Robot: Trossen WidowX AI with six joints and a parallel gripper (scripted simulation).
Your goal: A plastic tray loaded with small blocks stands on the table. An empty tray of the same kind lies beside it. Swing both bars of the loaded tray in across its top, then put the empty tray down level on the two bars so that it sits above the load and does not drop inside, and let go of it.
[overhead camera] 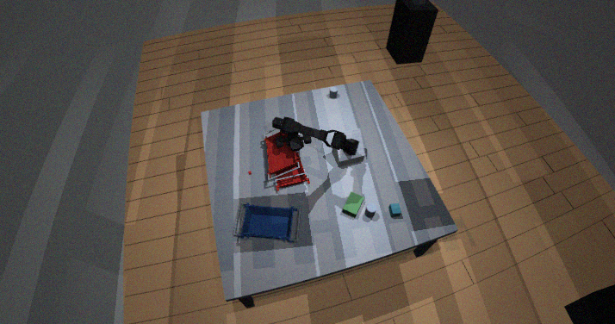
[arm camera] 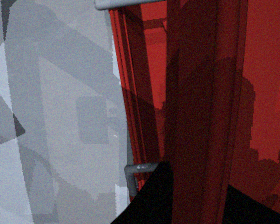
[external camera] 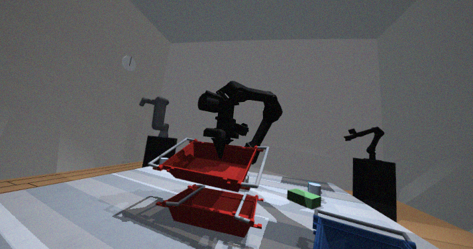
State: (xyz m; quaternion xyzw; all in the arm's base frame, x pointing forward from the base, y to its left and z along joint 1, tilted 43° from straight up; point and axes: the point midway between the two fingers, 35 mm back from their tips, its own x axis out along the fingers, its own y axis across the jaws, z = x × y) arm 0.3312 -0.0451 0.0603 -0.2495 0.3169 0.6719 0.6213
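The red tray is 8 cm ahead of my gripper tip. The rest, counted from my gripper tip: teal cube: 49 cm behind, 41 cm to the left, 16 cm below; green block: 27 cm behind, 32 cm to the left, 16 cm below; red bit: 27 cm ahead, 1 cm to the right, 17 cm below.
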